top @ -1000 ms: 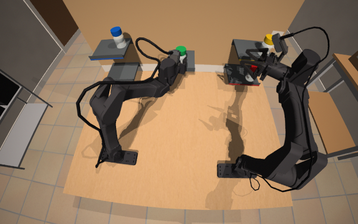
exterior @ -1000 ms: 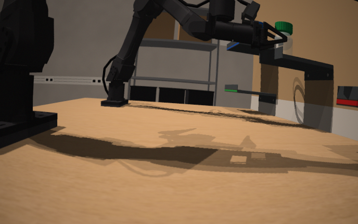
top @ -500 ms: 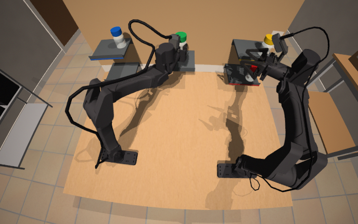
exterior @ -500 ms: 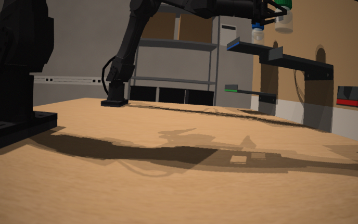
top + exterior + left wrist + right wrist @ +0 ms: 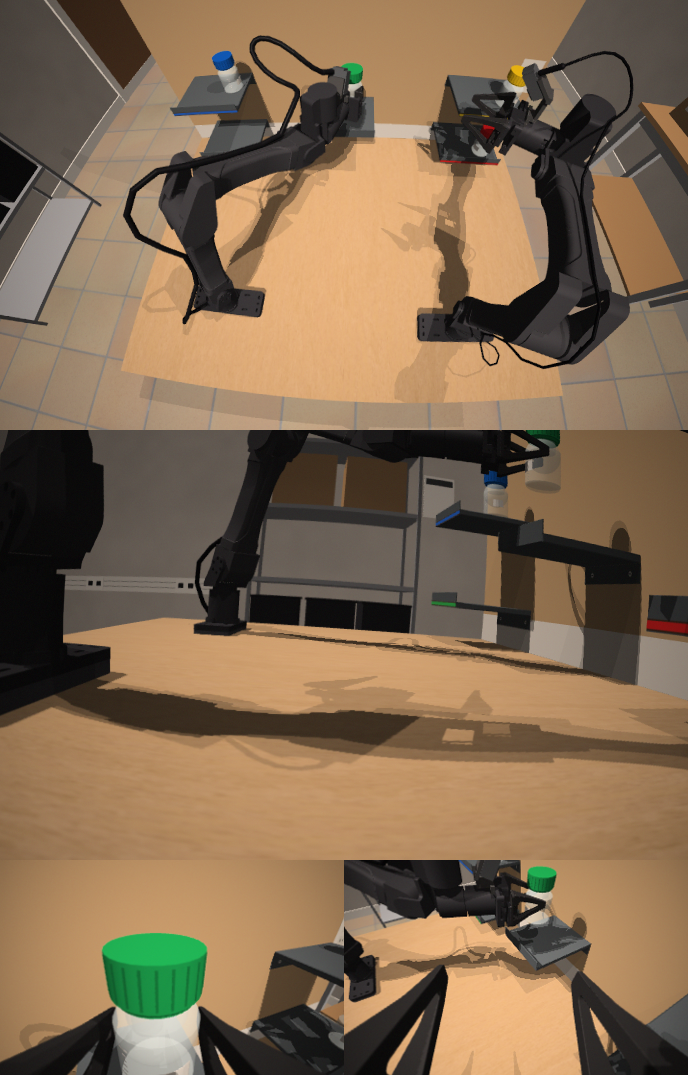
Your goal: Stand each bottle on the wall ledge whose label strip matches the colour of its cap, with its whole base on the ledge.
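Right now my left hand is 3 cm short of the blue-capped bottle, 35 cm to the right of it and 1 cm below it. Also, from my left hand: green-capped bottle: 1 cm below; then yellow-capped bottle: 5 cm ahead, 43 cm to the right, 1 cm above; then red-capped bottle: 4 cm ahead, 43 cm to the right, 18 cm below.
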